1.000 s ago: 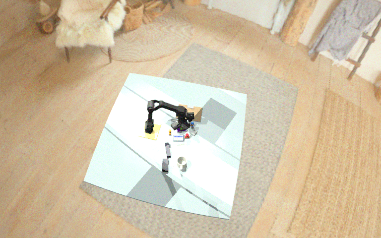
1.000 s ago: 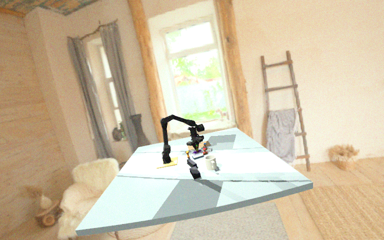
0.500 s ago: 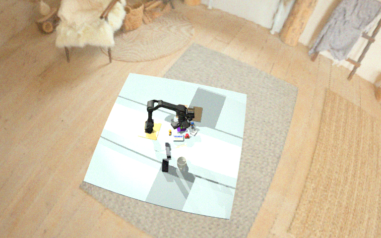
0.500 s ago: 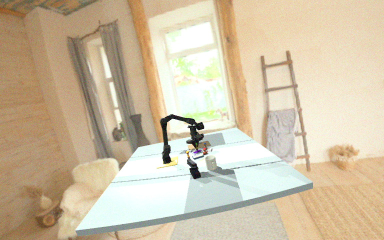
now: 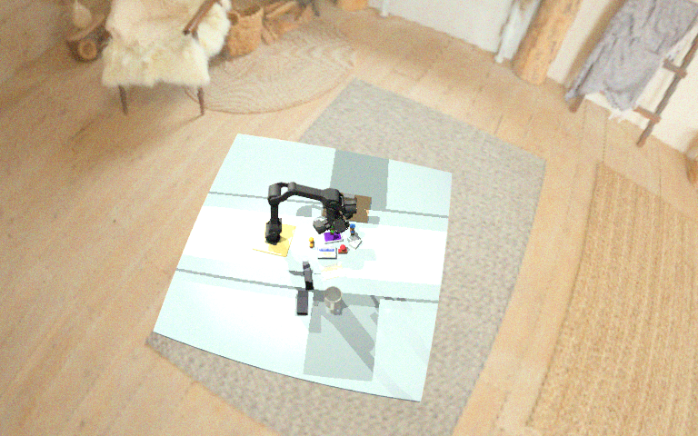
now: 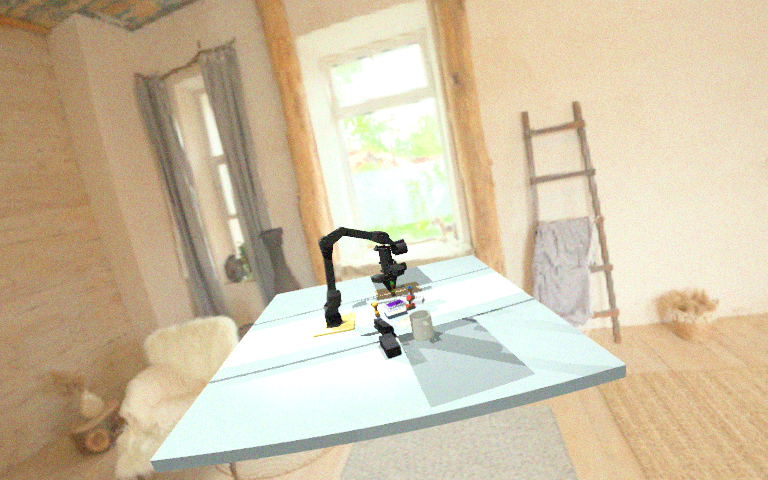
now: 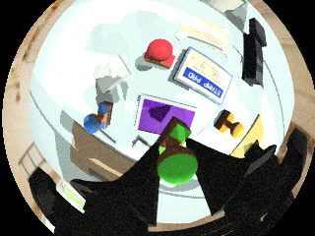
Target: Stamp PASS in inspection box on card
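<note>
My gripper tip is 50 mm short of the cream card, 180 mm to the left of it and 80 mm above it. The rest, counted from my gripper tip: green-knobbed stamp (right at my gripper tip); purple ink pad (80 mm below); red-knobbed stamp (70 mm ahead, 60 mm to the right, 60 mm below).
</note>
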